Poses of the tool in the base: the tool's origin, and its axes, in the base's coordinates. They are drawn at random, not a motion.
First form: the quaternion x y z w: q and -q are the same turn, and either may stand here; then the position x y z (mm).
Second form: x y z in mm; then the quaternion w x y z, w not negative. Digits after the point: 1 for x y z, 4 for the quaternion.
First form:
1: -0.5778 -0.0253 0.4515 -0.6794 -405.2 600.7 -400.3
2: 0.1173 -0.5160 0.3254 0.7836 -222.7 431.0 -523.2
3: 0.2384 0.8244 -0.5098 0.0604 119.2 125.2 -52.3
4: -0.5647 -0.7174 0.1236 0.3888 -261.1 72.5 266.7
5: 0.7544 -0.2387 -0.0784 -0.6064 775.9 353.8 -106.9
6: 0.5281 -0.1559 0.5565 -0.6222 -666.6 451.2 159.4
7: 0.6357 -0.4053 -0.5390 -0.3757 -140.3 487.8 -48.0
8: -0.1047 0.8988 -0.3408 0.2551 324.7 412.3 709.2
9: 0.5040 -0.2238 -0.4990 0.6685 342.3 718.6 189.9
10: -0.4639 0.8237 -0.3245 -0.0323 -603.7 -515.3 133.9
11: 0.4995 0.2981 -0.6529 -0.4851 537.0 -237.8 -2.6
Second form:
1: -405.2 600.7 -400.3 0.6794 0.5778 0.0253 -0.4515
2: -222.7 431.0 -523.2 0.7836 0.1173 -0.5160 0.3254
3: 119.2 125.2 -52.3 0.0604 0.2384 0.8244 -0.5098
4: -261.1 72.5 266.7 0.3888 -0.5647 -0.7174 0.1236
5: 775.9 353.8 -106.9 0.6064 -0.7544 0.2387 0.0784
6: -666.6 451.2 159.4 0.6222 -0.5281 0.1559 -0.5565
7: -140.3 487.8 -48.0 0.3757 -0.6357 0.4053 0.5390
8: 324.7 412.3 709.2 0.2551 -0.1047 0.8988 -0.3408
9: 342.3 718.6 189.9 0.6685 0.5040 -0.2238 -0.4990
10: -603.7 -515.3 133.9 0.0323 0.4639 -0.8237 0.3245
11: 537.0 -237.8 -2.6 0.4851 -0.4995 -0.2981 0.6529
